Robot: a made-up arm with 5 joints.
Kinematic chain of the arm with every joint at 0, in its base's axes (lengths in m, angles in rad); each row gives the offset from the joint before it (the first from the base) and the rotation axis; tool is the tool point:
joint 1: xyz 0 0 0.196 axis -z
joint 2: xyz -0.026 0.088 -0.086 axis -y
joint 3: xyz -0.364 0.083 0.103 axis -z
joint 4: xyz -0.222 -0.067 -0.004 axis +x
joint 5: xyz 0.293 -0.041 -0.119 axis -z
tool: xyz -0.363 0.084 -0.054
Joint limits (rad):
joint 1: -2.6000..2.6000
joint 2: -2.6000..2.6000
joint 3: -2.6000..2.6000
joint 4: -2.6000..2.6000
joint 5: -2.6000..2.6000
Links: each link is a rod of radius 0.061 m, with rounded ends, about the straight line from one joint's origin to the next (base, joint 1, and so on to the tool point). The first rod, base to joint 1, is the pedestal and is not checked.
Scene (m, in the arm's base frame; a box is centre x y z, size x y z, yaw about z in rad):
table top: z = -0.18
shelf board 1: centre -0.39 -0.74 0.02 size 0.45 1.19 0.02 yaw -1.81
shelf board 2: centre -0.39 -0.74 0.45 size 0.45 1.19 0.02 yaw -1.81
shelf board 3: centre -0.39 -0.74 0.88 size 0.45 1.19 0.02 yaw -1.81
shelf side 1: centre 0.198 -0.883 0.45 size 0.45 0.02 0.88 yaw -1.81
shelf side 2: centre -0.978 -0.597 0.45 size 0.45 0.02 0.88 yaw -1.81
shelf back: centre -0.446 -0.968 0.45 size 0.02 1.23 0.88 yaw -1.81
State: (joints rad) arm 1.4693 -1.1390 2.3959 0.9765 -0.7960
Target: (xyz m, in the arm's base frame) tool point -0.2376 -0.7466 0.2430
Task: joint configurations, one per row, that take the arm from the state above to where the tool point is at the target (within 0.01 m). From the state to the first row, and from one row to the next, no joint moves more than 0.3 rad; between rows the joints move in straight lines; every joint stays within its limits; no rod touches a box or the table.
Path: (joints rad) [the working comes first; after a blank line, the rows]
Joints at the target: 1.7823 -2.6000 1.0782 -0.8689 -1.6889
Straight joint move there: touches shelf board 2.

1: 1.4074 -1.2931 2.1328 0.8017 -0.9732
2: 1.3456 -1.4471 1.8698 0.6269 -1.1504
3: 1.2837 -1.6012 1.6067 0.4521 -1.3276
4: 1.2218 -1.7553 1.3436 0.2773 -1.5048
5: 1.1599 -1.9093 1.0805 0.1025 -1.6820
6: 1.0981 -2.0634 0.8175 -0.0723 -1.8591
7: 1.0362 -2.2175 0.5544 -0.2471 -2.0363
8: 0.9743 -2.3715 0.2913 -0.4219 -2.2135
9: 1.2437 -2.4477 0.5536 -0.5709 -2.0387
10: 1.5130 -2.5238 0.8159 -0.7199 -1.8638
11: 1.7823 -2.6000 1.0782 -0.8689 -1.6889

